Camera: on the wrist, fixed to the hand. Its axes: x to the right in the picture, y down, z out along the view.
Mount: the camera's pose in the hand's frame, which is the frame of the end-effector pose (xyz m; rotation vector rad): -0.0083 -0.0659 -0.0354 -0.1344 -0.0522 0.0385
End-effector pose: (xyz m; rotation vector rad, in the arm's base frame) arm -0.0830 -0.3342 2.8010 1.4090 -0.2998 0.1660
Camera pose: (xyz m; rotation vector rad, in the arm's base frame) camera -0.0680 -0.3092 2.7316 1.2764 -0.3748 0.1383
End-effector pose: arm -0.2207 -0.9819 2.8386 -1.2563 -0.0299 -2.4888
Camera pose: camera -0.2646 -0.9238 2.8197 -1.3619 0.1496 -2.4599
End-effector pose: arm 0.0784 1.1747 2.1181 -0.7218 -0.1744 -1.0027
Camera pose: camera 0.0135 1.1366 2.1186 -0.8714 -0.1388 -0.9658
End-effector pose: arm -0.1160 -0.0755 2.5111 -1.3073 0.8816 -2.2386
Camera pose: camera -0.1447 -0.0116 2.5387 -1.3889 1.0447 -2.1379
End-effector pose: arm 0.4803 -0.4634 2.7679 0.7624 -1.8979 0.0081
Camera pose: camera 0.5450 -0.4999 2.7557 0.6404 -1.9411 -0.1152
